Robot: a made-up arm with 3 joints. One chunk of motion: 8 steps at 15 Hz.
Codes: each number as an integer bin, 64 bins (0 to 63) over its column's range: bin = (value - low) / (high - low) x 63, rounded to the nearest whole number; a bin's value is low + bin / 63 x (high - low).
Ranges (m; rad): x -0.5..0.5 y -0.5..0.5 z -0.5..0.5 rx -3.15..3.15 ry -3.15..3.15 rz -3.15..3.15
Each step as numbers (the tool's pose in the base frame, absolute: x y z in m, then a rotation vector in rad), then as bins.
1 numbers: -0.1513 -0.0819 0.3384 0.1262 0.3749 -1.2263
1 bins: 22 26 53 33 35 19
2 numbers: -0.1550 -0.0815 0.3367 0.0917 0.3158 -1.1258
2 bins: 22 26 53 32 35 20
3 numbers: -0.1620 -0.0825 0.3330 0.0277 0.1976 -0.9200
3 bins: 21 26 52 32 33 22
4 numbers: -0.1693 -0.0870 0.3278 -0.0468 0.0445 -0.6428
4 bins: 21 26 52 31 32 25
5 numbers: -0.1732 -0.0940 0.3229 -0.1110 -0.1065 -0.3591
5 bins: 21 26 52 30 30 28
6 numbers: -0.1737 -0.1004 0.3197 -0.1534 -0.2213 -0.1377
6 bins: 21 25 52 30 29 30
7 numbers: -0.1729 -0.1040 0.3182 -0.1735 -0.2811 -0.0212
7 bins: 21 25 52 30 29 31
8 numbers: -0.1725 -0.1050 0.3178 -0.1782 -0.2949 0.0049
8 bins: 21 25 52 30 29 32
